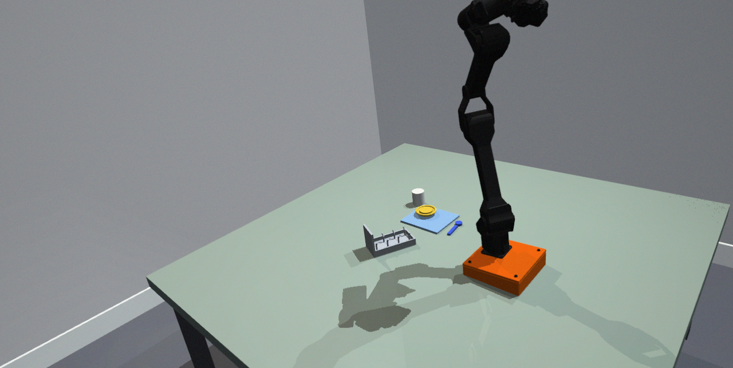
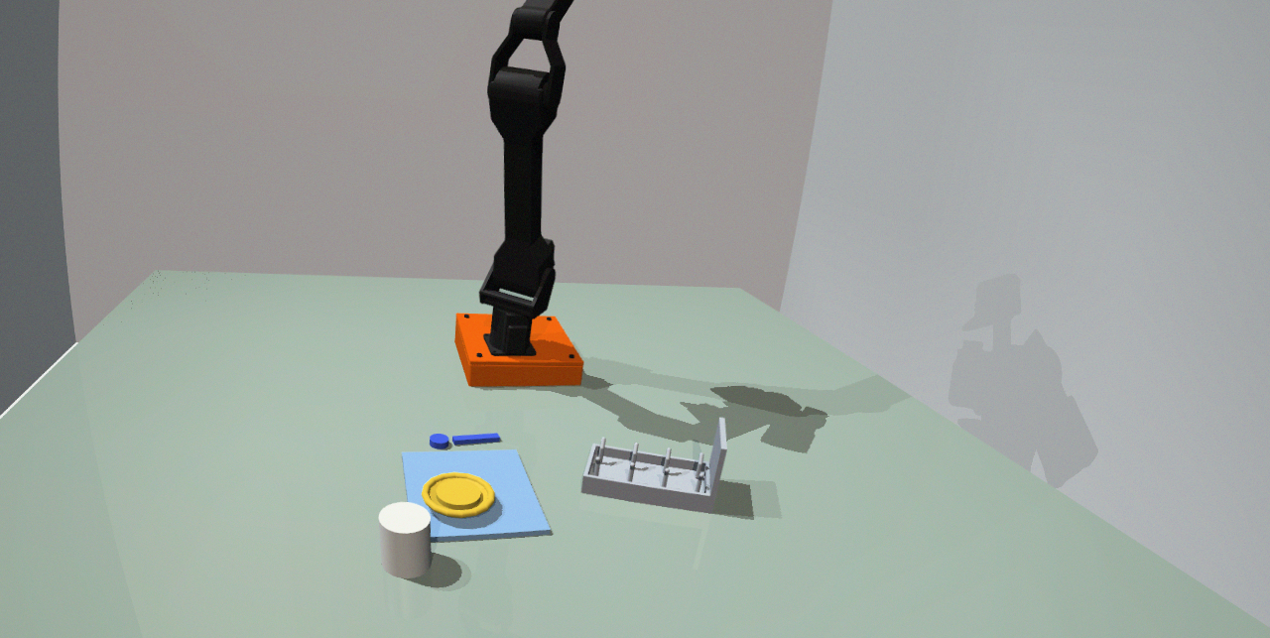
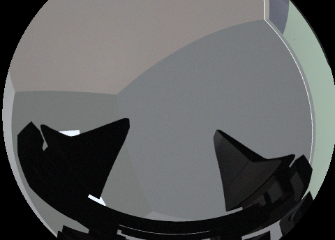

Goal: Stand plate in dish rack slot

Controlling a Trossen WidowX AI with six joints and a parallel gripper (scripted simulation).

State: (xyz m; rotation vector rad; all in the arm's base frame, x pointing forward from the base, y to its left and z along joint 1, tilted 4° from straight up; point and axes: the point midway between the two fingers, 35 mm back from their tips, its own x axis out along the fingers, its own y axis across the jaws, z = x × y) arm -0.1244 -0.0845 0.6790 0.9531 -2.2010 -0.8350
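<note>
My gripper tip is 720 mm above the yellow plate, 420 mm short of it and 30 mm to the left of it. Also, from my gripper tip: blue spoon: 730 mm below, 290 mm ahead; grey dish rack: 710 mm below, 410 mm ahead, 180 mm to the left; light blue mat: 730 mm below, 400 mm ahead, 10 mm to the right.
</note>
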